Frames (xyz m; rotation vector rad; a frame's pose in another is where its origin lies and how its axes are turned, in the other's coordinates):
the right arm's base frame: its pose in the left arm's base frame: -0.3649 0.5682 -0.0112 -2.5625 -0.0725 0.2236
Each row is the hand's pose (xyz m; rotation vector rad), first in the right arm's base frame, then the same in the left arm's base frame.
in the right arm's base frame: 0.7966 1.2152 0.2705 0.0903 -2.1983 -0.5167
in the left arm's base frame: 0.3782 -0.2320 -1.0072 -0.9169 -1.3026 2.3575
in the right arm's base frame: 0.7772 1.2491 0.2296 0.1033 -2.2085 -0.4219
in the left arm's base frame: 0.3664 -0.2842 -0.9888 -0.9241 -1.2009 2.4012
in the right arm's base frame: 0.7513 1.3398 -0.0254 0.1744 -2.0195 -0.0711
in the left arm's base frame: 0.3859 -0.4985 -0.8227 -1.1568 -0.7660 2.3673
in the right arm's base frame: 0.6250 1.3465 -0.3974 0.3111 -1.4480 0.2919
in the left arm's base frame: 0.3265 -0.7143 -0.4998 -1.5990 -0.1731 1.9276
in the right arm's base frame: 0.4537 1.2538 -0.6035 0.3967 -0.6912 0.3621
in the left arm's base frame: 0.1934 -0.7627 -0.2541 -1.9826 0.1641 1.1306
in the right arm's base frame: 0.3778 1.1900 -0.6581 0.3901 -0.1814 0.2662
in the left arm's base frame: 0.1279 -0.7455 -0.1634 -2.1521 0.2248 0.5177
